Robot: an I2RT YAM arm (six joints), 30 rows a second.
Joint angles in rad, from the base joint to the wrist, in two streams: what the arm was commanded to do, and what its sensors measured. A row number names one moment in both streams.
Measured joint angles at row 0:
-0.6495 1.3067 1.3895 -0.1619 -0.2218 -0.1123
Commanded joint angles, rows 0 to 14:
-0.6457 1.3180 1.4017 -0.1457 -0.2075 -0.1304
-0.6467 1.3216 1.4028 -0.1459 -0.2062 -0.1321
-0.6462 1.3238 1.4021 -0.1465 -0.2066 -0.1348
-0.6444 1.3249 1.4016 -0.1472 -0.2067 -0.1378
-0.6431 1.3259 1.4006 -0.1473 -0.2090 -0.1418
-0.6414 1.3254 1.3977 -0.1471 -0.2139 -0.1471
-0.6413 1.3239 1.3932 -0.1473 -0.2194 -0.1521
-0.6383 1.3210 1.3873 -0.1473 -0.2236 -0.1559
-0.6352 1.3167 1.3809 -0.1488 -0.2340 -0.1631
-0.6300 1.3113 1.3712 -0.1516 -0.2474 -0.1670
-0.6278 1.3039 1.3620 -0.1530 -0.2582 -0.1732
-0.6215 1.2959 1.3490 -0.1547 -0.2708 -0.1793
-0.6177 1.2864 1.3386 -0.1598 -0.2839 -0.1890
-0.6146 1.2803 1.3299 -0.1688 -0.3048 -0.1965
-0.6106 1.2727 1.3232 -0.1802 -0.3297 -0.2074
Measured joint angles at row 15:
-0.6178 1.2892 1.3354 -0.1726 -0.2573 -0.1699
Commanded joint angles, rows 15 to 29:
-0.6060 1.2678 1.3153 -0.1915 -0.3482 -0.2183
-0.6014 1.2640 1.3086 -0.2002 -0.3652 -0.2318
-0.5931 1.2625 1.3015 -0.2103 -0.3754 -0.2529
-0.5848 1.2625 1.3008 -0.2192 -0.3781 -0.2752
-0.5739 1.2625 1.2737 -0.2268 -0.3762 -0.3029
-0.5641 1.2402 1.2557 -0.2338 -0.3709 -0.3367
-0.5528 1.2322 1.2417 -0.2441 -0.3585 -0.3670
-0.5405 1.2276 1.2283 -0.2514 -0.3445 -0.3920
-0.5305 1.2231 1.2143 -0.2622 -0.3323 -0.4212
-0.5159 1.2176 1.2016 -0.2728 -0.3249 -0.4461
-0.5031 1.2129 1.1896 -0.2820 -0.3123 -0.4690
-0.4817 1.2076 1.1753 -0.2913 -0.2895 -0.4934
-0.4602 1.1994 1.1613 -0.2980 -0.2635 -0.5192
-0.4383 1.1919 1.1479 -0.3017 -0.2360 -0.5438
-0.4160 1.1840 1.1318 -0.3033 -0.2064 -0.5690
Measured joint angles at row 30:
-0.4553 1.2034 1.1568 -0.2729 -0.2752 -0.4496
